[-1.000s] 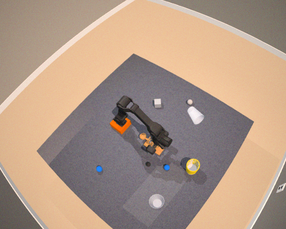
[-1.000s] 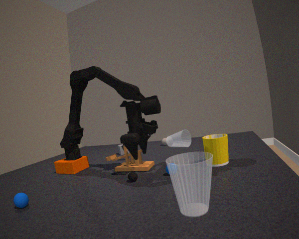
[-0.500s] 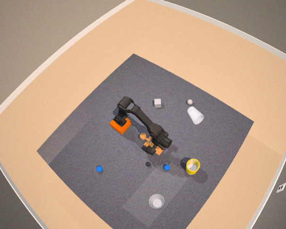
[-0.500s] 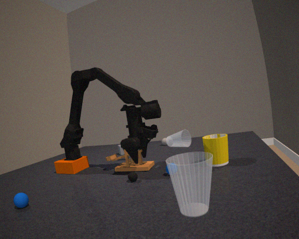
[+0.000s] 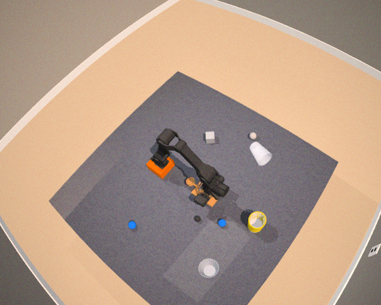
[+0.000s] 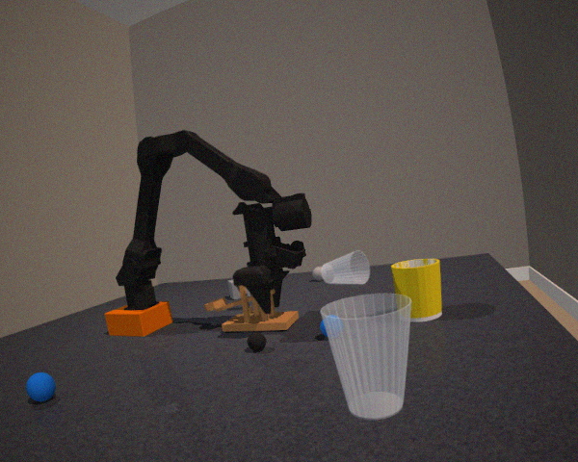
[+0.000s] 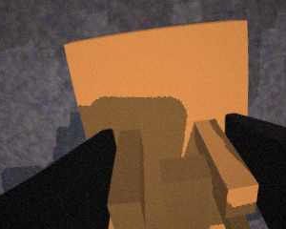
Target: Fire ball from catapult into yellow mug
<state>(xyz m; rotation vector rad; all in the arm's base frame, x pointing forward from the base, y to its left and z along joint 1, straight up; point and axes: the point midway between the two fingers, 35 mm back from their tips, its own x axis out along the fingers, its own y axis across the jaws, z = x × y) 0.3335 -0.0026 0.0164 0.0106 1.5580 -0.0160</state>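
The black ball lies 14 cm to the right of my gripper tip, 2 cm below it and 2 cm ahead of it. Also, from my gripper tip: yellow mug (29 cm ahead); grey cube (30 cm to the left, 21 cm behind, 1 cm below); wooden catapult (7 cm behind, 2 cm to the left, 2 cm above).
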